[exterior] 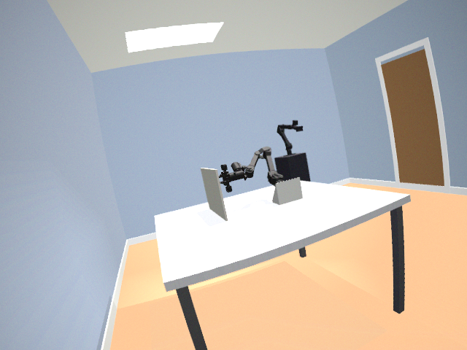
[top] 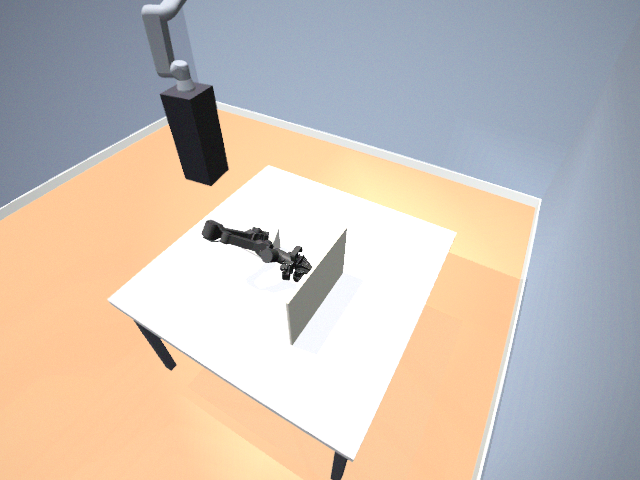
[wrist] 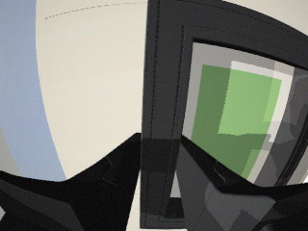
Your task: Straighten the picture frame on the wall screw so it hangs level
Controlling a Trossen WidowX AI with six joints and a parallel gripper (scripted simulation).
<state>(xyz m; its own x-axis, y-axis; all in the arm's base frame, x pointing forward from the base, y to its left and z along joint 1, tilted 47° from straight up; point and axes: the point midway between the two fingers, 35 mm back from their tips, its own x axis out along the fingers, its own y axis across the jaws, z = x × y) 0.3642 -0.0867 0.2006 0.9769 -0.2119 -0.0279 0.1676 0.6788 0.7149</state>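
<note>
Now: the picture frame 5 cm below my gripper tip, 1 cm to the left of it and 1 cm ahead of it. Also, from my gripper tip: cream wall panel: 7 cm below, 2 cm ahead, 1 cm to the right.
</note>
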